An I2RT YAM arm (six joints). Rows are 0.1 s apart.
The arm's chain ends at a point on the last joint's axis. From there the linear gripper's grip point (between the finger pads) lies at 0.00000 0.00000 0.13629 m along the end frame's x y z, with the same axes.
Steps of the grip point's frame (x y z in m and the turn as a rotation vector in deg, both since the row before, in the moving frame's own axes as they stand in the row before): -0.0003, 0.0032, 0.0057, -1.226, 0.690, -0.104; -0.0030, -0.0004, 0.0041, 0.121, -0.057, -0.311; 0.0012, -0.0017, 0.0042, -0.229, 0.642, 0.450; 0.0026, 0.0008, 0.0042, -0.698, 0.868, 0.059; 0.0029, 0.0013, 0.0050, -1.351, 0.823, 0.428; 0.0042, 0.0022, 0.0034, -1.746, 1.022, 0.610
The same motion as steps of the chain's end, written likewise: -0.0019, 0.0003, 0.0057, -1.226, 0.690, -0.104; -0.0029, -0.0001, 0.0041, 0.121, -0.057, -0.311; -0.0003, -0.0023, 0.0042, -0.229, 0.642, 0.450; 0.0005, -0.0009, 0.0042, -0.698, 0.868, 0.059; 0.0010, -0.0019, 0.0051, -1.351, 0.823, 0.428; 0.0018, -0.0020, 0.0035, -1.746, 1.022, 0.610
